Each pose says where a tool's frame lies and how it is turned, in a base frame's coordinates. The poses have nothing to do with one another.
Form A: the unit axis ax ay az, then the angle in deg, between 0 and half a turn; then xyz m.
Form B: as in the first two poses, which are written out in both.
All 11 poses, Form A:
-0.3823, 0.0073, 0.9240, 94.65, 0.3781, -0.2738, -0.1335
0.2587, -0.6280, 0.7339, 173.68, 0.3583, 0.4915, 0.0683
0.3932, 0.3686, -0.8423, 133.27, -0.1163, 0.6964, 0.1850
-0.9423, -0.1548, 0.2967, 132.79, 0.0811, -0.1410, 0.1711
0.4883, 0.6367, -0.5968, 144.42, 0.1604, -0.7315, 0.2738
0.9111, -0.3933, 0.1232, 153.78, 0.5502, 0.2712, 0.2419
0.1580, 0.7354, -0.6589, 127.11, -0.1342, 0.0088, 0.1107
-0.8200, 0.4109, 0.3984, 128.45, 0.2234, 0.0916, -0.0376
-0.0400, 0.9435, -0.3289, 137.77, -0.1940, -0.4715, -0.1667
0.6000, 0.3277, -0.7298, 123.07, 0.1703, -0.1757, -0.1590
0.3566, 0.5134, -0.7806, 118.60, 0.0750, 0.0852, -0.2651
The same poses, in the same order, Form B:
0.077, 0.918, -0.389, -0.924, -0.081, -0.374, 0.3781, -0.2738, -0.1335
-0.860, -0.243, 0.448, -0.405, -0.207, -0.891, 0.3583, 0.4915, 0.0683
-0.425, -0.369, -0.827, 0.858, -0.456, -0.237, -0.1163, 0.6964, 0.1850
0.812, 0.463, -0.356, 0.027, -0.639, -0.769, 0.0811, -0.1410, 0.1711
-0.381, 0.217, -0.899, 0.911, -0.078, -0.405, 0.1604, -0.7315, 0.2738
0.678, -0.625, 0.387, -0.734, -0.604, 0.311, 0.5502, 0.2712, 0.2419
-0.563, -0.339, -0.753, 0.712, 0.264, -0.651, -0.1342, 0.0088, 0.1107
0.469, -0.234, -0.852, -0.858, -0.348, -0.377, 0.2234, 0.0916, -0.0376
-0.738, -0.287, -0.611, 0.155, 0.809, -0.567, -0.1940, -0.4715, -0.1667
0.011, -0.308, -0.951, 0.915, -0.380, 0.133, 0.1703, -0.1757, -0.1590
-0.291, -0.415, -0.862, 0.956, -0.089, -0.279, 0.0750, 0.0852, -0.2651

